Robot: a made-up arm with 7 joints. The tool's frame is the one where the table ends.
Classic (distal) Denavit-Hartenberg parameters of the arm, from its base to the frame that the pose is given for. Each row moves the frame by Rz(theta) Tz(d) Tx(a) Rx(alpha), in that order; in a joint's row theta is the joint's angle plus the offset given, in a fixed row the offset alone. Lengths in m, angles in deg.
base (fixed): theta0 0  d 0.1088  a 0  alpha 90
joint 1: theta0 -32.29  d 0  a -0.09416  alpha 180
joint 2: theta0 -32.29  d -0.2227  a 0.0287  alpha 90
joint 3: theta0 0  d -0.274  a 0.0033  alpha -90
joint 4: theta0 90  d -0.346  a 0.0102  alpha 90
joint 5: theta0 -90  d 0.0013  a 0.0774  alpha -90
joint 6: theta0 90  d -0.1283  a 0.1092  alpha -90
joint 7: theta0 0  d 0.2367  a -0.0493  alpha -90
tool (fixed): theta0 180  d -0.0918  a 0  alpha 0
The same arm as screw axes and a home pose.
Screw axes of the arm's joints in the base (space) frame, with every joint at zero. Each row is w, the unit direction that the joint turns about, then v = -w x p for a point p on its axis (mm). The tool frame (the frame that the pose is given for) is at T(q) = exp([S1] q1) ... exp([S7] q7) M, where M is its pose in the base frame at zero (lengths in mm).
S1 = (0, -1, 0, 108.8, 0, 0)
S2 = (0, 1, 0, -159.1, 0, -79.6)
S3 = (0, 0, 1, -222.7, 50.9, 0)
S4 = (0, 1, 0, 114.9, 0, -47.6)
S5 = (1, 0, 0, 0, -125.1, 568.7)
S6 = (0, 0, -1, 646.1, -46.3, 0)
S7 = (0, 1, 0, -3.2, 0, -155.5)
M =
1 0 0 -106.2
0 1 0 -409.4
0 0 1 -88.6
0 0 0 1

